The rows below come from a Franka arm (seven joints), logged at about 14 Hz.
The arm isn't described. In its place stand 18 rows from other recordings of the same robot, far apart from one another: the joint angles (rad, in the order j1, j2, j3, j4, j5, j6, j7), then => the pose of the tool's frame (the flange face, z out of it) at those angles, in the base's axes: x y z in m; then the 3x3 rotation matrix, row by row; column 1 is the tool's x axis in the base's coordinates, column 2 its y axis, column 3 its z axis.
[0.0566, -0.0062, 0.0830, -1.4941, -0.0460, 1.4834, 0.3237] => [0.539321 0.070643 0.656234], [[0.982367 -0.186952 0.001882], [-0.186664 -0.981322 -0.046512], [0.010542 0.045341 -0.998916]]
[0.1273, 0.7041, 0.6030, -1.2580, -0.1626, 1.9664, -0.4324] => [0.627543 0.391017 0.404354], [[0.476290 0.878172 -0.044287], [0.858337 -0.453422 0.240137], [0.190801 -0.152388 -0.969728]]
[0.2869, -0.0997, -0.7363, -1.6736, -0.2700, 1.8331, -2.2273] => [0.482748 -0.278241 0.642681], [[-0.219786 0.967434 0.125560], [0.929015 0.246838 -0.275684], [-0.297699 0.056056 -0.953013]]
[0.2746, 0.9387, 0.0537, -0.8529, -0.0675, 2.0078, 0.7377] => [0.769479 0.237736 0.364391], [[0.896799 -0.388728 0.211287], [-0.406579 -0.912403 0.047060], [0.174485 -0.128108 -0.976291]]
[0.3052, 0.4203, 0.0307, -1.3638, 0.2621, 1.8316, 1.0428] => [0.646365 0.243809 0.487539], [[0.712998 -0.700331 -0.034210], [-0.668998 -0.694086 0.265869], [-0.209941 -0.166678 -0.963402]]
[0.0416, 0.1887, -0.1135, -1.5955, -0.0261, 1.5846, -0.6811] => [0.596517 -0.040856 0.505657], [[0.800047 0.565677 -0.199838], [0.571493 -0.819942 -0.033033], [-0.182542 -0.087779 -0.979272]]
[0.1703, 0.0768, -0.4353, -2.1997, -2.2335, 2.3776, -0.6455] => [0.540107 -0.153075 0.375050], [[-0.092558 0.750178 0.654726], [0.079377 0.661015 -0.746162], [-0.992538 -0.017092 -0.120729]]
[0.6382, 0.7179, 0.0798, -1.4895, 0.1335, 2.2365, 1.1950] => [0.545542 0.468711 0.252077], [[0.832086 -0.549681 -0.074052], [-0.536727 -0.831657 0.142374], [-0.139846 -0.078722 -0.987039]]
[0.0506, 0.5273, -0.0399, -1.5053, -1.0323, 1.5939, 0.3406] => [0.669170 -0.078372 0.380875], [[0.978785 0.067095 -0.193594], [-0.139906 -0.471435 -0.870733], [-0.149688 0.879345 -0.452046]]
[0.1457, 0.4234, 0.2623, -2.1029, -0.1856, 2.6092, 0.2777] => [0.542579 0.236527 0.230313], [[0.962330 0.256383 0.090493], [0.252714 -0.966243 0.050097], [0.100283 -0.025341 -0.994636]]
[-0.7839, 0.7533, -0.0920, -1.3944, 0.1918, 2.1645, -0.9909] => [0.485861 -0.549541 0.263085], [[0.995289 0.036411 0.089852], [0.032683 -0.998557 0.042620], [0.091274 -0.039482 -0.995043]]
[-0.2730, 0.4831, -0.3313, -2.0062, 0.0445, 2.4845, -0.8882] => [0.503957 -0.341543 0.227010], [[0.957297 0.284494 -0.051439], [0.277342 -0.953927 -0.114472], [-0.081636 0.095317 -0.992094]]
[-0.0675, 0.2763, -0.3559, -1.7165, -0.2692, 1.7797, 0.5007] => [0.556157 -0.258058 0.424057], [[0.665454 -0.680929 -0.305789], [-0.746161 -0.618011 -0.247601], [-0.020383 0.392935 -0.919340]]
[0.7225, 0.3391, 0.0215, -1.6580, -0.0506, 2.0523, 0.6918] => [0.488748 0.444226 0.417999], [[0.995105 0.073077 0.066532], [0.072576 -0.997314 0.009916], [0.067078 -0.005039 -0.997735]]
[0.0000, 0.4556, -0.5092, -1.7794, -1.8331, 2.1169, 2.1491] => [0.588293 -0.333809 0.380726], [[0.182392 -0.975735 0.121142], [0.083890 -0.107316 -0.990679], [0.979641 0.190854 0.062281]]
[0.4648, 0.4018, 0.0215, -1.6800, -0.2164, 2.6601, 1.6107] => [0.622837 0.333841 0.433762], [[0.522415 -0.666791 0.531481], [-0.837966 -0.516801 0.175299], [0.157782 -0.536942 -0.828733]]
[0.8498, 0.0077, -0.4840, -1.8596, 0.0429, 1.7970, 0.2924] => [0.518088 0.202989 0.502694], [[0.995036 0.061554 -0.078199], [0.062599 -0.997978 0.010977], [-0.077365 -0.015817 -0.996877]]
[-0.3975, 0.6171, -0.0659, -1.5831, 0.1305, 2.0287, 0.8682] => [0.612160 -0.291331 0.264027], [[0.170119 -0.978803 -0.114040], [-0.972092 -0.185661 0.143410], [-0.161543 0.086461 -0.983071]]
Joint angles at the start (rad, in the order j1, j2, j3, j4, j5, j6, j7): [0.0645, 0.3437, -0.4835, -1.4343, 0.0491, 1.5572, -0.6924]
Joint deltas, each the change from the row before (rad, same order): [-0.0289, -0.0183, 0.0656, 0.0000, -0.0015, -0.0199, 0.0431]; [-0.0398, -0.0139, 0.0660, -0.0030, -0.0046, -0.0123, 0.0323]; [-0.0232, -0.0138, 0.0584, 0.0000, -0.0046, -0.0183, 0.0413]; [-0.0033, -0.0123, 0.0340, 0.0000, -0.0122, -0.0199, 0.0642]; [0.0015, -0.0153, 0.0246, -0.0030, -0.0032, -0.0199, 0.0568]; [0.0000, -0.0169, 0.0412, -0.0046, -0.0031, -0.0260, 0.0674]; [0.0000, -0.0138, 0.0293, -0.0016, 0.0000, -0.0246, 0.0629]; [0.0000, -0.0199, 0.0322, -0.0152, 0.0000, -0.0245, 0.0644]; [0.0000, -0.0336, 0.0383, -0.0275, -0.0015, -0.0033, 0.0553]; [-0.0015, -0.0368, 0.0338, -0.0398, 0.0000, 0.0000, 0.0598]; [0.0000, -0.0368, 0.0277, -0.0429, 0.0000, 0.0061, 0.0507]
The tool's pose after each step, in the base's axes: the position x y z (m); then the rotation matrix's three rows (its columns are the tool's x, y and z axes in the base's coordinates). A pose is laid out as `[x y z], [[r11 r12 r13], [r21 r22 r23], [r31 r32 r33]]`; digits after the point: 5 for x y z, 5 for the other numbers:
[0.59866 -0.19734 0.50577], [[0.94184 0.26206 -0.21037], [0.26687 -0.96372 -0.00569], [-0.20423 -0.05078 -0.97760]]
[0.59875 -0.18731 0.50776], [[0.94378 0.25304 -0.21274], [0.26127 -0.96520 0.01106], [-0.20254 -0.06602 -0.97705]]
[0.59976 -0.17070 0.51196], [[0.94477 0.24481 -0.21790], [0.25566 -0.96650 0.02262], [-0.20506 -0.07708 -0.97571]]
[0.59948 -0.15551 0.51679], [[0.95011 0.21249 -0.22833], [0.22269 -0.97469 0.01956], [-0.21840 -0.06943 -0.97339]]
[0.59752 -0.14137 0.52258], [[0.95456 0.18188 -0.23607], [0.19260 -0.98101 0.02297], [-0.22741 -0.06739 -0.97147]]
[0.59571 -0.11922 0.52792], [[0.95578 0.15500 -0.24990], [0.16701 -0.98557 0.02744], [-0.24204 -0.06797 -0.96788]]
[0.59291 -0.10307 0.53336], [[0.95740 0.12148 -0.26198], [0.13442 -0.99041 0.03200], [-0.25558 -0.06586 -0.96454]]
[0.58739 -0.08539 0.53645], [[0.95550 0.08890 -0.28129], [0.10333 -0.99396 0.03685], [-0.27631 -0.06427 -0.95892]]
[0.58039 -0.06494 0.54328], [[0.95732 0.07304 -0.27965], [0.08637 -0.99563 0.03562], [-0.27583 -0.05826 -0.95944]]
[0.57092 -0.04745 0.54661], [[0.95789 0.04684 -0.28328], [0.05919 -0.99763 0.03518], [-0.28096 -0.05047 -0.95839]]
[0.56111 -0.03233 0.54865], [[0.95849 0.02534 -0.28401], [0.03606 -0.99882 0.03255], [-0.28285 -0.04144 -0.95827]]

